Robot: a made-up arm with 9 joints.
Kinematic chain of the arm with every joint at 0, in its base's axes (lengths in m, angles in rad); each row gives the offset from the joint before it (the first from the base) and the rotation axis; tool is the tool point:
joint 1: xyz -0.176 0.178 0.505 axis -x
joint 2: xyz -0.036 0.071 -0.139 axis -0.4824 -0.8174 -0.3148
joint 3: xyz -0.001 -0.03 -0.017 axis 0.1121 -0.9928 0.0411
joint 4: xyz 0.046 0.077 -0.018 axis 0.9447 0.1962 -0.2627
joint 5: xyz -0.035 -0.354 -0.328 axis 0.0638 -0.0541 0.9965
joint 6: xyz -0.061 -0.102 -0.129 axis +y
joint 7: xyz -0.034 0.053 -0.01 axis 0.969 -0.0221 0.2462
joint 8: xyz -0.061 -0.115 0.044 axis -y
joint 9: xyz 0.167 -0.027 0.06 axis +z
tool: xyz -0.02 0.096 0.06
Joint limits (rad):
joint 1: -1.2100..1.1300
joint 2: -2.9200..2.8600
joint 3: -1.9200..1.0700
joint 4: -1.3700..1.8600
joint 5: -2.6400..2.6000
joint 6: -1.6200..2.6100
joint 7: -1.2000..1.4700
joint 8: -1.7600..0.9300
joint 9: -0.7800..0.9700
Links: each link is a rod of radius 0.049 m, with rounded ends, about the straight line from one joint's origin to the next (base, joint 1, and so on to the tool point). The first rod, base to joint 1, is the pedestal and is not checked.
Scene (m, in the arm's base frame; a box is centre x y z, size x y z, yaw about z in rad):
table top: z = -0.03
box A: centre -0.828 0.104 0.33 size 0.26 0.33 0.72 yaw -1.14
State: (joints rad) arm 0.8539 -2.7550 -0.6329 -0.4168 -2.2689 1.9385 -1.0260 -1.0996 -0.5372
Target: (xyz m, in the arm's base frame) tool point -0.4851 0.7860 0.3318
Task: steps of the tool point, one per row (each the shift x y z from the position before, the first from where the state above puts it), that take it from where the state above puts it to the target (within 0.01 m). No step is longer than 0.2 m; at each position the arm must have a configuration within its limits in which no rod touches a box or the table.
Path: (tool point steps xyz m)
1: 0.0569 0.1306 0.1189
2: 0.0709 0.1578 0.0604
3: 0.0829 0.1603 -0.0026
4: 0.0915 0.1394 -0.0610
5: 0.0950 0.0994 -0.1074
6: -0.1079 0.1026 -0.0417
7: -0.1100 0.0835 -0.0787
8: -0.0987 0.0590 -0.1192
9: -0.0679 0.0290 -0.1577

